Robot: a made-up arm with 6 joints. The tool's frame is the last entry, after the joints. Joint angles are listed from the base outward.
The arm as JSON. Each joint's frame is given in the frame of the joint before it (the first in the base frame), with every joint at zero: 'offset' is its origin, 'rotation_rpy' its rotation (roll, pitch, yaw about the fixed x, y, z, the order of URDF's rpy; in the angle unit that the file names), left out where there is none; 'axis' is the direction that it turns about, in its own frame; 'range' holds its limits. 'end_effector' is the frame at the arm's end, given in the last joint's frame.
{
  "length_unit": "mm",
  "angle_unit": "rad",
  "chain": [
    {
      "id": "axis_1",
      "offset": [
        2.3,
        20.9,
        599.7
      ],
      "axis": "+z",
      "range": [
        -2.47,
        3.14
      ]
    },
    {
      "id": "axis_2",
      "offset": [
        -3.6,
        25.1,
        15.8
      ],
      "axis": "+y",
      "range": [
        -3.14,
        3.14
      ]
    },
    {
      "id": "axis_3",
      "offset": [
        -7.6,
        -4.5,
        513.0
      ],
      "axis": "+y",
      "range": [
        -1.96,
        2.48
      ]
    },
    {
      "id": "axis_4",
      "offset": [
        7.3,
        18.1,
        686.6
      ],
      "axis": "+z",
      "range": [
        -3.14,
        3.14
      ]
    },
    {
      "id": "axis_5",
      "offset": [
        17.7,
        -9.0,
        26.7
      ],
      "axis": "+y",
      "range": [
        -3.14,
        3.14
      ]
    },
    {
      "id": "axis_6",
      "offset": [
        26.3,
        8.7,
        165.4
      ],
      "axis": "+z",
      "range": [
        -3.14,
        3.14
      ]
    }
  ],
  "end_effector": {
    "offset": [
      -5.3,
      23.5,
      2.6
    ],
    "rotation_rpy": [
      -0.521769,
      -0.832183,
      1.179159
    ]
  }
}
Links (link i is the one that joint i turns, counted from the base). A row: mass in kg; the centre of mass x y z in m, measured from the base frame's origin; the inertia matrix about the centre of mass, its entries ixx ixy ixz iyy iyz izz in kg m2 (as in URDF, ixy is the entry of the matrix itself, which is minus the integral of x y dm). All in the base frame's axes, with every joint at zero. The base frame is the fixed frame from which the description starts. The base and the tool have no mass.
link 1: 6.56; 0.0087 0.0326 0.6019; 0.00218 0 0 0.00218 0 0.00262
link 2: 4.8; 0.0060 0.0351 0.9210; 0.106 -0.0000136 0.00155 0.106 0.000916 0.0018
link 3: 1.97; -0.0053 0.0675 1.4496; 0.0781 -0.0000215 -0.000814 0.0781 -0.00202 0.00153
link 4: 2.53; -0.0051 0.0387 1.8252; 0.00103 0 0 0.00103 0 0.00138
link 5: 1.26; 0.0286 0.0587 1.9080; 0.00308 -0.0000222 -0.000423 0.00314 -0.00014 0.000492
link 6: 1.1; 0.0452 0.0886 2.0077; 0.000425 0 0 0.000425 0 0.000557
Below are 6 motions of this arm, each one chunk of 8 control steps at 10 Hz.
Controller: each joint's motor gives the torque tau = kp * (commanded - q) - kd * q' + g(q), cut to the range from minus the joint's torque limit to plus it. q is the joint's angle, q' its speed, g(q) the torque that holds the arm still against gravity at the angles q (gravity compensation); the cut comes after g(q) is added. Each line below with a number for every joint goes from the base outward.
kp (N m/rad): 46 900 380 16 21 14
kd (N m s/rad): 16 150 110 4.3 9.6 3.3
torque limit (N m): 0.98 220 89 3.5 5.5 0.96
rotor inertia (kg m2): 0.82 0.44 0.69 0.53 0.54 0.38
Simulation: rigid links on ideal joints. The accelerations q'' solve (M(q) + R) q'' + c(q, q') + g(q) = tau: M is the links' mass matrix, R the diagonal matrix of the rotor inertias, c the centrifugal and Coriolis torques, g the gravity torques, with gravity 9.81 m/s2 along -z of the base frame. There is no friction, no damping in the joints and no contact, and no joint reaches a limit. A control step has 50 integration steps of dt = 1/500 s. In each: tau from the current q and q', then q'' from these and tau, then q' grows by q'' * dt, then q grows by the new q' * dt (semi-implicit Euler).
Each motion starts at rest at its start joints. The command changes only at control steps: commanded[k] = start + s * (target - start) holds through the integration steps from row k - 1 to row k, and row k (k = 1, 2, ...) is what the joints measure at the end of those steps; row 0 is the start. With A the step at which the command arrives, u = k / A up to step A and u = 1 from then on. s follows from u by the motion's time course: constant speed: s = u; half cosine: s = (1 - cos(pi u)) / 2; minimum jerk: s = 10 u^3 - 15 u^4 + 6 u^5; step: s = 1 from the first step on.
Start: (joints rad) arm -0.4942 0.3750 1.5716 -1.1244 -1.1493 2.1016
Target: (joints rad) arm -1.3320 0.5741 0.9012 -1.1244 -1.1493 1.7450
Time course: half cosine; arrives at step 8
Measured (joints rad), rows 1 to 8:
1: -0.4950 0.3787 1.5651 -1.1250 -1.1496 2.0996
2: -0.4972 0.3911 1.5408 -1.1267 -1.1501 2.0901
3: -0.5006 0.4132 1.4926 -1.1293 -1.1504 2.0678
4: -0.5052 0.4430 1.4209 -1.1319 -1.1502 2.0302
5: -0.5111 0.4766 1.3318 -1.1337 -1.1496 1.9789
6: -0.5184 0.5093 1.2354 -1.1340 -1.1486 1.9195
7: -0.5274 0.5362 1.1444 -1.1326 -1.1476 1.8600
8: -0.5381 0.5532 1.0710 -1.1299 -1.1468 1.8091

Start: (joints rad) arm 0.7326 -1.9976 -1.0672 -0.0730 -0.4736 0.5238
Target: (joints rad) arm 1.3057 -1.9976 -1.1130 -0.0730 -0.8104 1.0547
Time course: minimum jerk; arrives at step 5
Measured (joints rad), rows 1 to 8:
1: 0.7342 -1.9975 -1.0678 -0.0731 -0.4757 0.5280
2: 0.7392 -1.9968 -1.0710 -0.0733 -0.4885 0.5462
3: 0.7476 -1.9962 -1.0777 -0.0736 -0.5198 0.5860
4: 0.7597 -1.9962 -1.0866 -0.0738 -0.5667 0.6474
5: 0.7752 -1.9971 -1.0946 -0.0739 -0.6164 0.7305
6: 0.7940 -1.9980 -1.1008 -0.0739 -0.6595 0.8324
7: 0.8162 -1.9984 -1.1051 -0.0739 -0.6940 0.9283
8: 0.8418 -1.9984 -1.1080 -0.0738 -0.7209 0.9988

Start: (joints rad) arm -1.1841 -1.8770 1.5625 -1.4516 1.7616 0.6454
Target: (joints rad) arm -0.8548 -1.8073 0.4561 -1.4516 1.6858 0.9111
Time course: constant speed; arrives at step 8
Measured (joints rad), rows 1 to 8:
1: -1.1828 -1.8691 1.5293 -1.4454 1.7613 0.6493
2: -1.1794 -1.8609 1.4639 -1.4363 1.7586 0.6620
3: -1.1741 -1.8531 1.3753 -1.4295 1.7536 0.6834
4: -1.1675 -1.8454 1.2706 -1.4266 1.7470 0.7116
5: -1.1599 -1.8376 1.1551 -1.4273 1.7392 0.7440
6: -1.1515 -1.8298 1.0322 -1.4303 1.7306 0.7785
7: -1.1426 -1.8219 0.9044 -1.4344 1.7215 0.8136
8: -1.1332 -1.8138 0.7732 -1.4385 1.7120 0.8486

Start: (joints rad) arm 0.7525 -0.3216 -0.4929 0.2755 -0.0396 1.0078
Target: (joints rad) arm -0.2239 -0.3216 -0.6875 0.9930 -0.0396 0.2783
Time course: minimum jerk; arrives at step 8
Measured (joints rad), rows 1 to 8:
1: 0.7517 -0.3214 -0.4936 0.2768 -0.0396 1.0062
2: 0.7489 -0.3206 -0.4983 0.2867 -0.0391 0.9943
3: 0.7437 -0.3192 -0.5105 0.3181 -0.0379 0.9647
4: 0.7362 -0.3180 -0.5315 0.3820 -0.0365 0.9122
5: 0.7266 -0.3179 -0.5596 0.4800 -0.0354 0.8368
6: 0.7152 -0.3190 -0.5905 0.6013 -0.0354 0.7385
7: 0.7019 -0.3212 -0.6190 0.7265 -0.0366 0.6176
8: 0.6868 -0.3234 -0.6412 0.8349 -0.0386 0.4894

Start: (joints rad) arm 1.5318 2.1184 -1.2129 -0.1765 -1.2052 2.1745
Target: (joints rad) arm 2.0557 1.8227 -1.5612 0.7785 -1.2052 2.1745
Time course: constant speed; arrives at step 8
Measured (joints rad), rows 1 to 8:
1: 1.5328 2.1078 -1.2191 -0.1622 -1.2043 2.1744
2: 1.5359 2.0839 -1.2372 -0.1202 -1.2028 2.1742
3: 1.5411 2.0515 -1.2650 -0.0504 -1.2015 2.1742
4: 1.5485 2.0151 -1.2992 0.0417 -1.2007 2.1743
5: 1.5580 1.9775 -1.3372 0.1490 -1.2003 2.1745
6: 1.5697 1.9397 -1.3773 0.2656 -1.2002 2.1747
7: 1.5838 1.9022 -1.4186 0.3867 -1.2003 2.1748
8: 1.6005 1.8649 -1.4606 0.5095 -1.2005 2.1748

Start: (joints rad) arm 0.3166 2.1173 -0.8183 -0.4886 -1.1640 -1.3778
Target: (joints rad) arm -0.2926 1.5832 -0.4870 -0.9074 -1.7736 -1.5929
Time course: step
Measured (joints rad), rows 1 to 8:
1: 0.3160 1.9576 -0.6454 -0.5283 -1.2113 -1.3868
2: 0.3112 1.7936 -0.5726 -0.6257 -1.2969 -1.4136
3: 0.3042 1.6785 -0.5607 -0.7239 -1.3915 -1.4604
4: 0.2969 1.6143 -0.5558 -0.7972 -1.4760 -1.5137
5: 0.2897 1.5869 -0.5467 -0.8452 -1.5442 -1.5567
6: 0.2824 1.5793 -0.5342 -0.8752 -1.5970 -1.5842
7: 0.2745 1.5797 -0.5215 -0.8939 -1.6375 -1.5981
8: 0.2659 1.5819 -0.5108 -0.9054 -1.6685 -1.6026

